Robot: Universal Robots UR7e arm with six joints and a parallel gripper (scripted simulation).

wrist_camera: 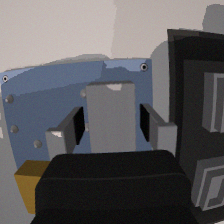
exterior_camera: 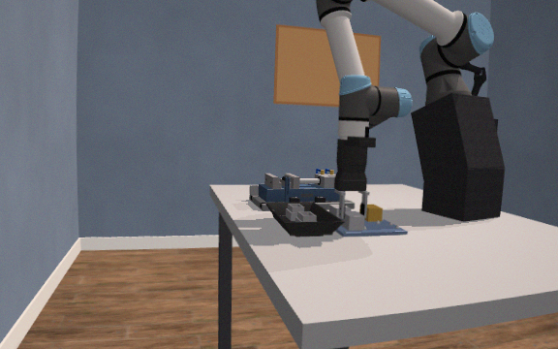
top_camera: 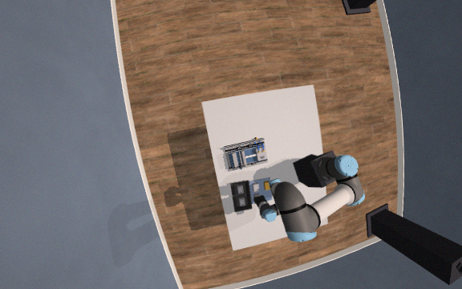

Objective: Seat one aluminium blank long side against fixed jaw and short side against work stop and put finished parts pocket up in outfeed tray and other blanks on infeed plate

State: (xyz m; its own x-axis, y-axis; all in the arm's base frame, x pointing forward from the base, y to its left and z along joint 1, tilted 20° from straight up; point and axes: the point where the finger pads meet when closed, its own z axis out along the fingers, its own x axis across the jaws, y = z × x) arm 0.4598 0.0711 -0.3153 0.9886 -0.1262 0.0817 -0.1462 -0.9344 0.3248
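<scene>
Right now the grey aluminium blank is 30 mm below my hand. Round my hand: vise: 10 mm behind, 350 mm to the right, 10 mm below; then brass blank: 100 mm behind, 70 mm to the right, 30 mm below.
</scene>
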